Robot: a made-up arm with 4 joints. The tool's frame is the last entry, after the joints.
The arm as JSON. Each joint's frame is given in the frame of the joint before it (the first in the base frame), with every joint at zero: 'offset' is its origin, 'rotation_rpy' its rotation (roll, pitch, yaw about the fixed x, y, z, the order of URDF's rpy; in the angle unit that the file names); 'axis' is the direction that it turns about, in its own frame. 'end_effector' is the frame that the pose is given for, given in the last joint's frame.
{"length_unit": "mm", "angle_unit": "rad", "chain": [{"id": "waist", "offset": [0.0, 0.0, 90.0], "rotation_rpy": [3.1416, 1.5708, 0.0], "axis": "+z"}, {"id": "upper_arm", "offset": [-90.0, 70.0, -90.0], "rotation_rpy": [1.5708, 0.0, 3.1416], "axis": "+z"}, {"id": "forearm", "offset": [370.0, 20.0, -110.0], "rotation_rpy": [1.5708, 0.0, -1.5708], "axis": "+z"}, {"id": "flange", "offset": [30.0, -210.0, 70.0], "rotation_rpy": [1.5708, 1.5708, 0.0], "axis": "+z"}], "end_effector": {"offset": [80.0, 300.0, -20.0], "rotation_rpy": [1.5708, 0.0, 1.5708]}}
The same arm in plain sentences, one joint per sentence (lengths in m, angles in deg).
The arm has four revolute joints in a row. What follows holds with every joint at zero, and every direction is one of the base frame's. The first joint sits 0.09 m along +z from the base frame's origin and rotates about -x. The second joint sits 0.09 m along +x and 0.07 m along -y and 0.09 m along +z from the first joint and rotates about -y. The third joint sits 0.02 m along -x and 0.11 m along +y and 0.37 m along +z from the second joint and rotates about -z. The fourth joint sits 0.03 m along +x and 0.21 m along +y and 0.07 m along -z from the third joint and rotates about +y. The tool frame, which is the frame that the pose is given for, sits 0.3 m along +x and 0.02 m along -y and 0.08 m along +z from the fourth joint; its axes are the base frame's turned by roll 0, pitch 0 and yaw 0 deg (as in URDF: about the fixed x, then y, then z).
